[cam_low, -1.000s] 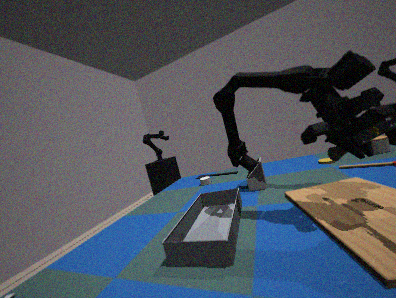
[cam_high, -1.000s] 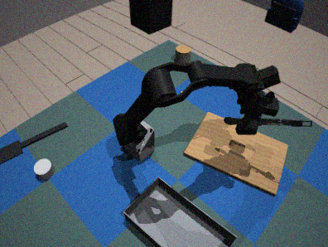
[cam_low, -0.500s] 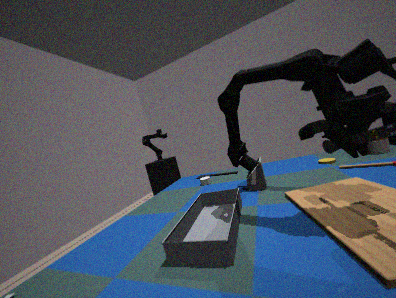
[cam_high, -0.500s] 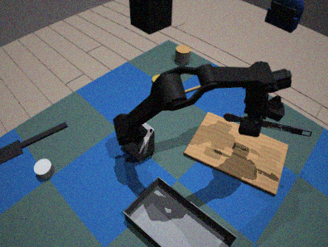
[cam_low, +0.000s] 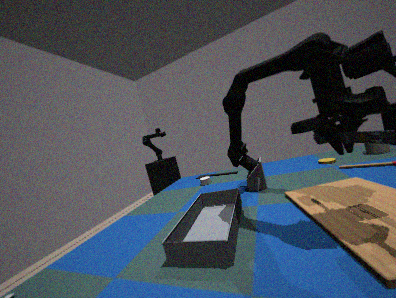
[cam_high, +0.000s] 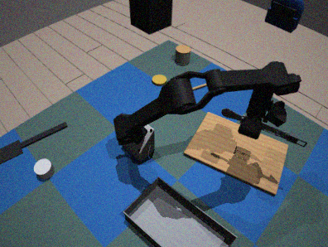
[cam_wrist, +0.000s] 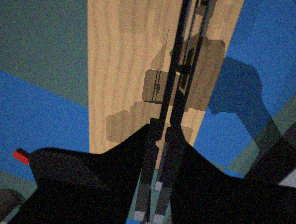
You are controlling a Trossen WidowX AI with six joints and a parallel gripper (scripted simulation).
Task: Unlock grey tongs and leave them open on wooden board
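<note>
The wooden board is 1 cm behind my gripper tip, 2 cm to the left of it and 14 cm below it. From my gripper tip the other things lie so: grey roasting tin 4 cm ahead, 36 cm to the right, 12 cm below; red-tipped stick 35 cm behind, 20 cm to the left, 15 cm below; yellow lock slider 5 cm ahead, 2 cm to the left, 4 cm above.
</note>
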